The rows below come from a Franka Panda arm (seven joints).
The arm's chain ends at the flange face. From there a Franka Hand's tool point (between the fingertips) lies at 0.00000 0.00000 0.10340 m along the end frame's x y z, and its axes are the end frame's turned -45 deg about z.
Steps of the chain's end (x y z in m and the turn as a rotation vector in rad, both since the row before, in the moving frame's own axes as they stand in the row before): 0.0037, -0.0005, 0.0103, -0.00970, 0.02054, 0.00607; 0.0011, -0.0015, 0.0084, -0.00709, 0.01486, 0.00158; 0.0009, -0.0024, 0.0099, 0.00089, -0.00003, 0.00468; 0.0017, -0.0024, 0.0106, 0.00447, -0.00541, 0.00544; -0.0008, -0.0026, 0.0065, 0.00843, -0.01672, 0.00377; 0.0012, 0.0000, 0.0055, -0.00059, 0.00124, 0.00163
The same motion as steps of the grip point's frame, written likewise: 0.0038, 0.0045, 0.0103, -0.02138, 0.00767, 0.00607; 0.0024, 0.0013, 0.0084, -0.01552, 0.00549, 0.00158; 0.0024, -0.0011, 0.0099, 0.00065, 0.00061, 0.00468; 0.0028, -0.0012, 0.0106, 0.00699, -0.00066, 0.00544; 0.0007, -0.0042, 0.0065, 0.01778, -0.00586, 0.00377; 0.0009, 0.0010, 0.0055, -0.00129, 0.00046, 0.00163
